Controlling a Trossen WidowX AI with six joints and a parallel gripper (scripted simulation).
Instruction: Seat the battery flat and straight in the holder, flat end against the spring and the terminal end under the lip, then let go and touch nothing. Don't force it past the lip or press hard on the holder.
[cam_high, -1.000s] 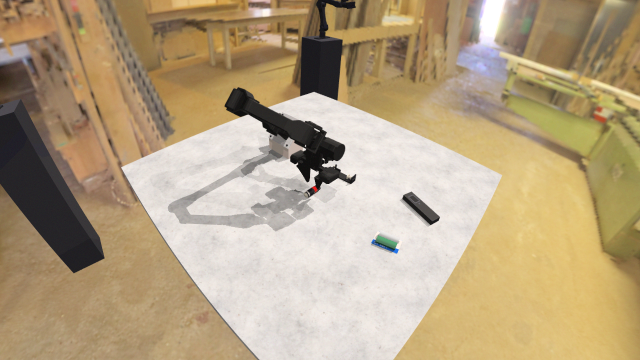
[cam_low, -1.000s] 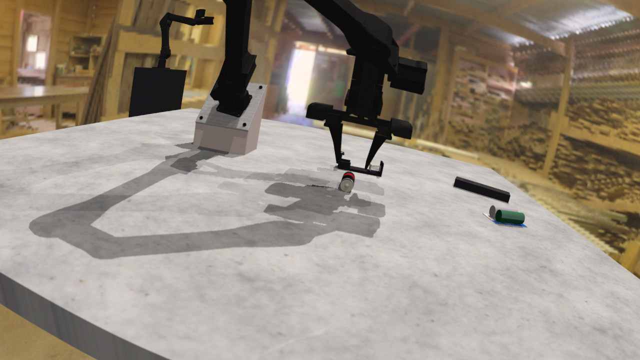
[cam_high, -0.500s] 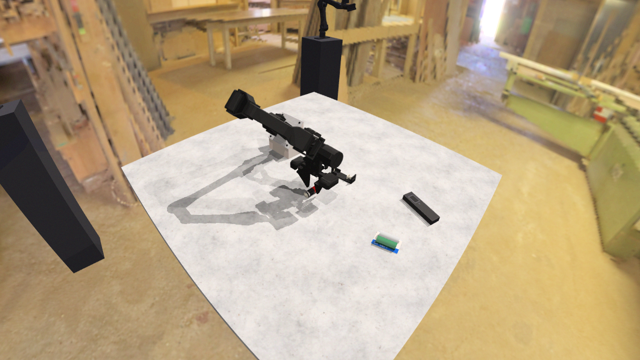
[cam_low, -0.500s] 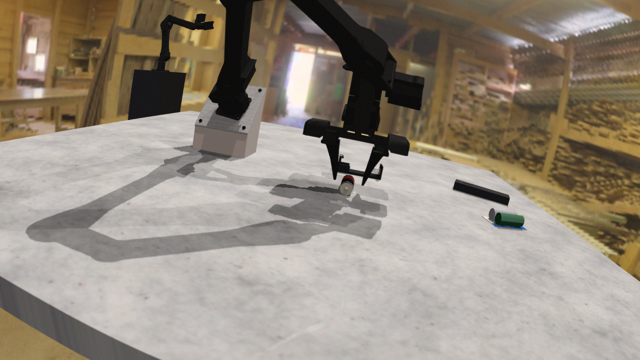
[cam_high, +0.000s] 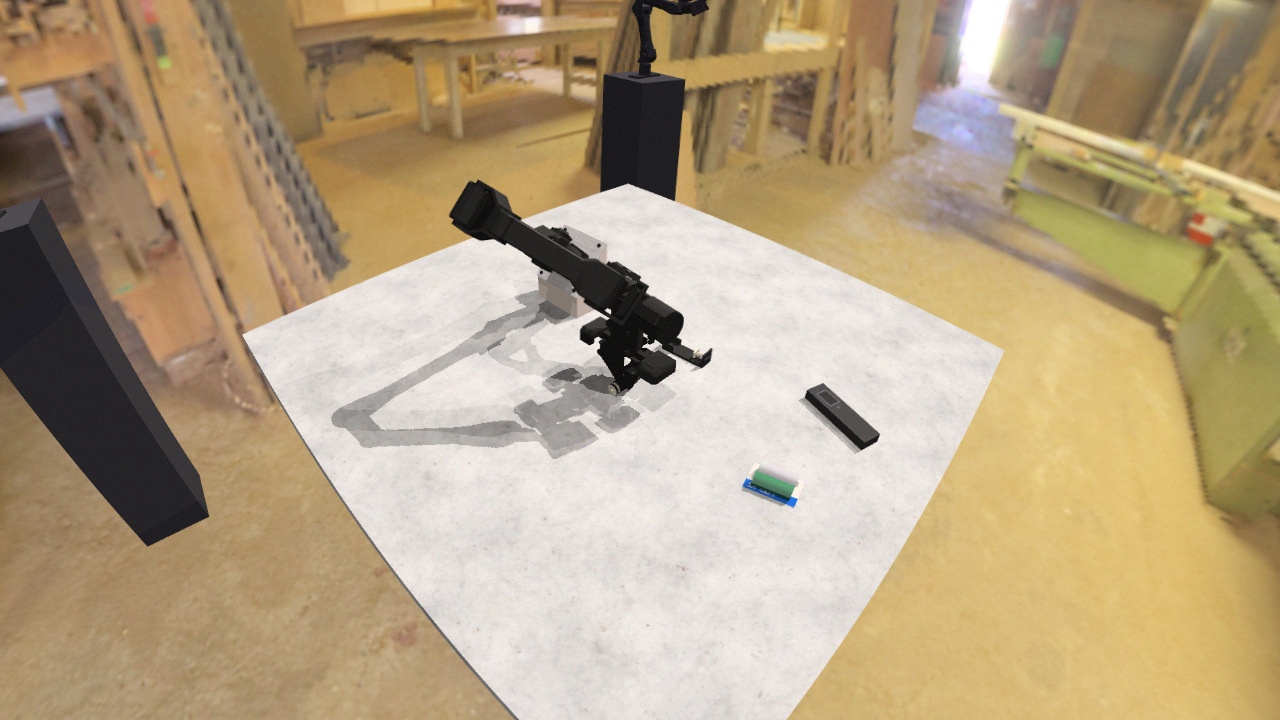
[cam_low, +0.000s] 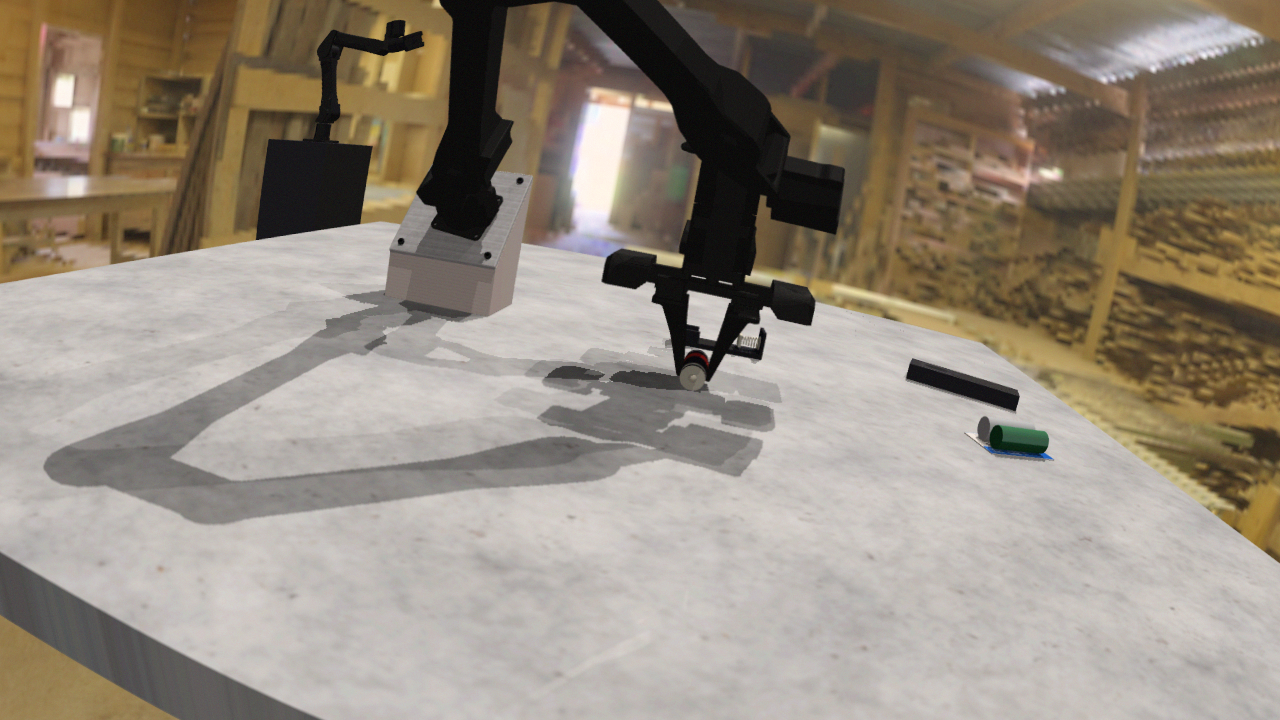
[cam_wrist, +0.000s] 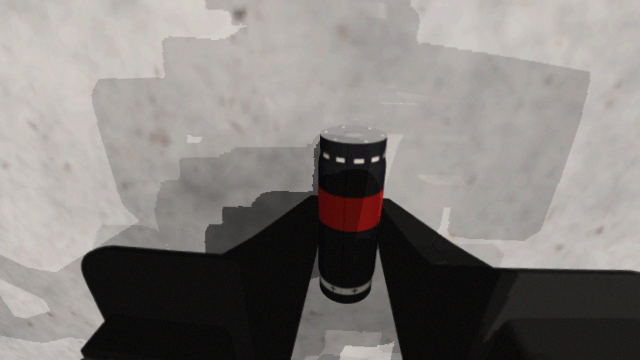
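My gripper tip is now 2 cm short of the grey metal contact, 17 cm to the right of it and 1 cm below it. From my gripper tip the other things lie so: battery 1 cm above; then black bar-shaped device 32 cm ahead, 25 cm to the left, 1 cm above.
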